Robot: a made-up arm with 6 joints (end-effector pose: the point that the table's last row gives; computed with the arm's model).
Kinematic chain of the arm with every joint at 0, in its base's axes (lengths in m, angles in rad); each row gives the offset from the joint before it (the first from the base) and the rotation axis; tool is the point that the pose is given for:
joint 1: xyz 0 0 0.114 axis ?
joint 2: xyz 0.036 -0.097 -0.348 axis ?
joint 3: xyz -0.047 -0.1 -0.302 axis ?
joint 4: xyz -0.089 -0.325 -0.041 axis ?
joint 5: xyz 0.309 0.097 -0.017 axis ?
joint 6: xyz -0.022 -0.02 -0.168 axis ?
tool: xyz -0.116 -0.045 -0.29
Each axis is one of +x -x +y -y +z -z.
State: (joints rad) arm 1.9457 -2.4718 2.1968 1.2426 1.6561 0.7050
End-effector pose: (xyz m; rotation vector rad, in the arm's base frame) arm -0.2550 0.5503 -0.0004 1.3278 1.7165 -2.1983
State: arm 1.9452 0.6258 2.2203 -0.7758 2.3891 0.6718
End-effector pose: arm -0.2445 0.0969 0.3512 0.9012 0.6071 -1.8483
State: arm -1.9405 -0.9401 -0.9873 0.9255 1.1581 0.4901
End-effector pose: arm 0.8405 -0.7839 0.6671 -0.7510 -1.5163 -1.1639
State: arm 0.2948 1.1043 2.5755 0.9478 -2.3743 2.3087
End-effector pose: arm -0.5272 0.0776 -0.1817 0.7673 -1.4902 2.3257
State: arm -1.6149 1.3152 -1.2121 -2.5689 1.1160 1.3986
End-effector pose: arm 0.6004 -0.4582 -0.4166 -1.1481 -0.3203 -1.9368
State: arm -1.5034 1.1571 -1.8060 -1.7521 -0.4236 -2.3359
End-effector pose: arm 1.1290 -0.2078 -0.2987 -1.0667 0.4598 2.8373
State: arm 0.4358 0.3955 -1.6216 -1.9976 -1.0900 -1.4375
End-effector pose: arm -0.2516 -0.4285 -0.9394 0.1257 -0.8893 -2.0411
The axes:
joint 1: +y
joint 2: -z
joint 3: -y
joint 4: -x
joint 5: -z
joint 6: +y

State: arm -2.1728 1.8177 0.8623 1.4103 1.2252 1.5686
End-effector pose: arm 0.9861 -0.2851 0.2336 -2.3416 0.1517 1.1312
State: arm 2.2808 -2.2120 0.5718 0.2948 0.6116 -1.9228
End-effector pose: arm -0.6187 0.5896 0.2886 0.9623 -0.1272 -1.2159
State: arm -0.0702 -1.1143 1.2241 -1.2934 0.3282 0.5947
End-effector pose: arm 0.1029 -0.1632 -0.5994 1.1086 0.2561 1.8673
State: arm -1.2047 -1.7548 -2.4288 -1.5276 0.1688 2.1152
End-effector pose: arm 0.8153 -0.0365 0.3578 0.8199 2.1231 -1.0294
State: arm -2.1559 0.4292 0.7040 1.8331 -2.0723 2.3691
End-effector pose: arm 0.3247 -0.5027 0.4960 0.2349 1.6801 -1.1562
